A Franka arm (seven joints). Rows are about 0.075 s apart.
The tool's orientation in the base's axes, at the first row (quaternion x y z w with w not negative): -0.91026, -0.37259, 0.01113, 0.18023
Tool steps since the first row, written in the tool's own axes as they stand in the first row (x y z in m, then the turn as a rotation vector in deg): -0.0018, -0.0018, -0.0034, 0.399, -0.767, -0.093; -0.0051, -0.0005, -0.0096, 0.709, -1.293, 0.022; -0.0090, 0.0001, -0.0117, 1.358, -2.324, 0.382; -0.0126, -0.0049, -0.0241, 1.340, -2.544, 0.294; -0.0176, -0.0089, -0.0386, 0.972, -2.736, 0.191; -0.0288, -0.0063, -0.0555, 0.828, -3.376, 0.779
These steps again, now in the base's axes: -0.0020, -0.0011, 0.0036, -0.215, 0.747, 0.390; -0.0025, -0.0062, 0.0086, -0.363, 1.341, 0.495; -0.0046, -0.0099, 0.0099, -0.645, 2.577, 0.580; -0.0087, -0.0131, 0.0227, -0.793, 2.681, 0.734; -0.0127, -0.0185, 0.0371, -1.173, 2.523, 0.853; -0.0165, -0.0333, 0.0507, -1.799, 3.033, 0.502
